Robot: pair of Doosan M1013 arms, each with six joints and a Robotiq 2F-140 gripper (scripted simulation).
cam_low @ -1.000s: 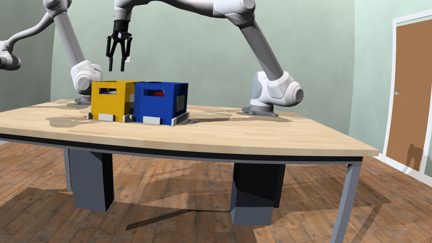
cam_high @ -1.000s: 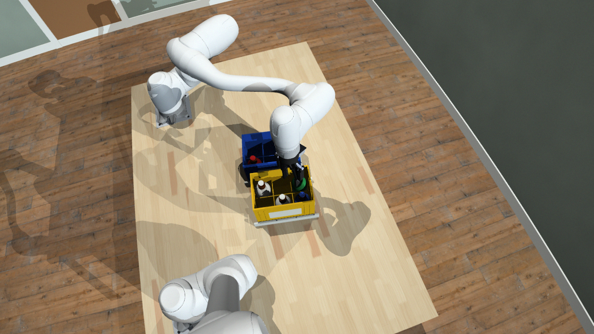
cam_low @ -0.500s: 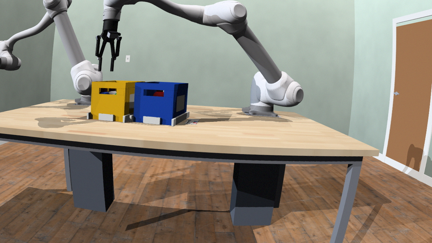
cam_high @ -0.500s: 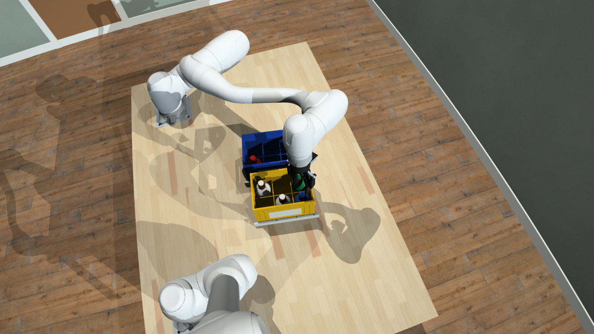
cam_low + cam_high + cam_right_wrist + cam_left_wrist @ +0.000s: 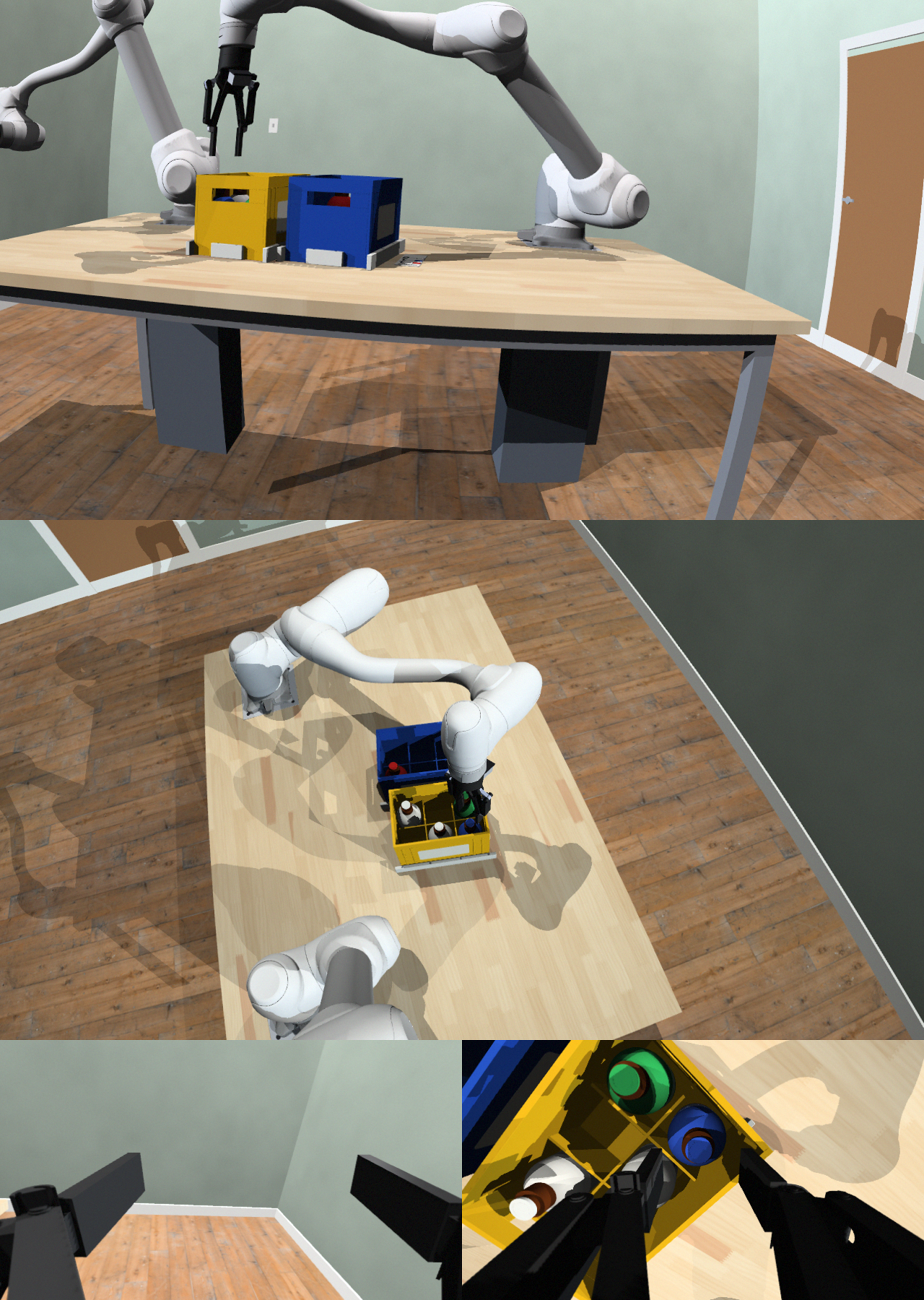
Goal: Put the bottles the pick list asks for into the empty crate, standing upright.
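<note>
The blue bottle is 160 mm below my left hand. Also, from my left hand: green bottle: 10 mm ahead, 90 mm to the left, 160 mm below; then yellow crate: 80 mm behind, 60 mm to the left, 160 mm below; then blue crate: 80 mm behind, 280 mm to the left, 160 mm below.
</note>
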